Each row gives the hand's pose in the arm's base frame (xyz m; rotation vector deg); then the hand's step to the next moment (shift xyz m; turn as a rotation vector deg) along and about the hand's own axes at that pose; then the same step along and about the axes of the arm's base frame.
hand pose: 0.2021 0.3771 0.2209 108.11 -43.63 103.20
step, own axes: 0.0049 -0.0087 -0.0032 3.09 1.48 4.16
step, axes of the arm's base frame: 0.0032 0.0082 0.0057 2.26 -4.10 2.67
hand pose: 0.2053 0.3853 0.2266 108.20 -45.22 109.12
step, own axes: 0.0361 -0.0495 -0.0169 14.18 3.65 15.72
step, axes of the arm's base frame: 0.0143 0.0441 0.0435 9.56 -14.31 12.86
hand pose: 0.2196 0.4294 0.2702 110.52 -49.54 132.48
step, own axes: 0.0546 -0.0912 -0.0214 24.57 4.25 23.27
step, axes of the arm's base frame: -0.0010 0.0679 0.0845 13.68 -21.40 22.76
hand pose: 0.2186 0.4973 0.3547 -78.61 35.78 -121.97
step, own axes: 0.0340 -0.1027 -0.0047 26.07 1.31 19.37
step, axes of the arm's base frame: -0.0346 0.0559 0.0860 9.04 -19.78 24.16
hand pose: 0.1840 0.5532 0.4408 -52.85 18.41 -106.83
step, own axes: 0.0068 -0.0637 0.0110 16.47 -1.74 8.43
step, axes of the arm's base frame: -0.0357 0.0262 0.0475 1.28 -11.94 14.19
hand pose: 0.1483 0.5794 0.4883 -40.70 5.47 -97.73
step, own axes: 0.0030 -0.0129 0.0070 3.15 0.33 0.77
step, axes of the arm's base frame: -0.0079 0.0029 0.0124 0.39 -2.72 1.75
